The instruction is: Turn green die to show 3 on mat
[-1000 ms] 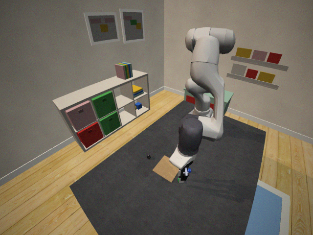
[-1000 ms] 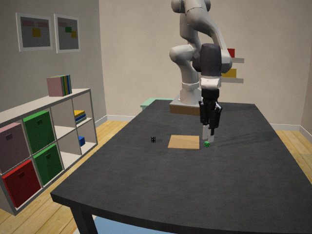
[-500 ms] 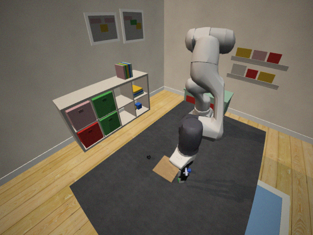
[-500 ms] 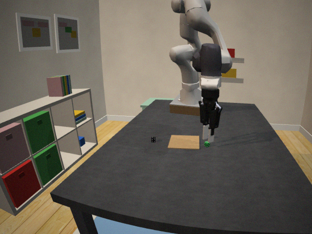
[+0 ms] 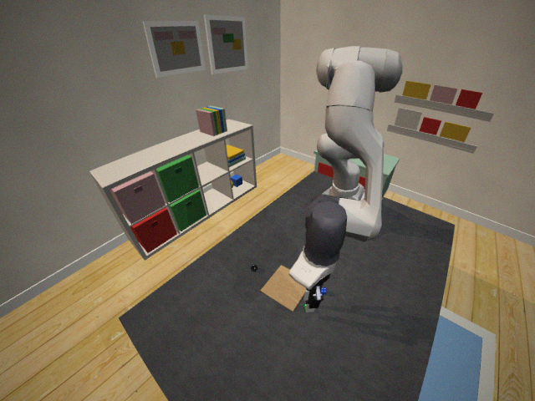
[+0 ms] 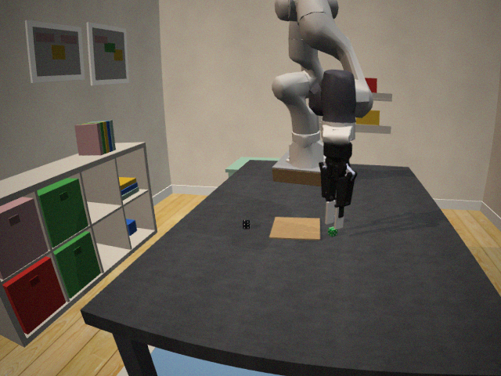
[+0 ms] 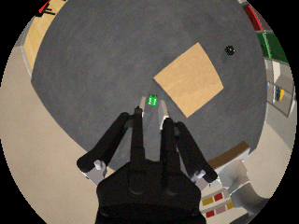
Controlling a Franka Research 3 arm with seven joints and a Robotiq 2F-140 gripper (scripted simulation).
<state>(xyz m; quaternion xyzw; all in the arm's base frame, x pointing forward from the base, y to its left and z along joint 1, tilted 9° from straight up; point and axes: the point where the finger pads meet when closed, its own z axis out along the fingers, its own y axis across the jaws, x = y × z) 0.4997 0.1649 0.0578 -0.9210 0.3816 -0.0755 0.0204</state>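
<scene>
My hand is 5 cm above the green die. Round my hand: blue die 9 cm behind, 5 cm below; tan mat 2 cm behind, 11 cm to the right, 6 cm below; black die 1 cm ahead, 26 cm to the right, 5 cm below.
</scene>
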